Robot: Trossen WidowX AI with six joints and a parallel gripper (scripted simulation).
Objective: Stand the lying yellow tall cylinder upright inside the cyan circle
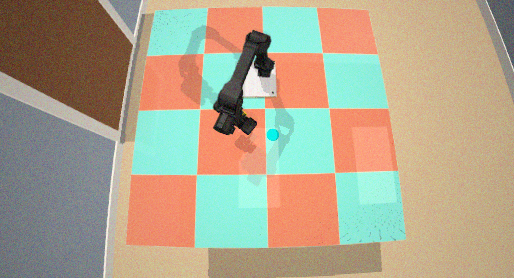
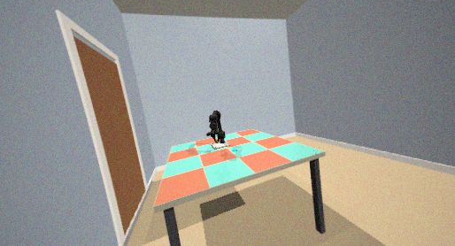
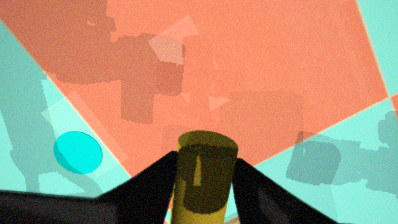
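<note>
Now: the cyan circle 1 cm ahead of my gripper tip, 17 cm to the left of it and 13 cm below it. Round my gripper tip: yellow tall cylinder 2 cm behind, 1 cm to the left.
</note>
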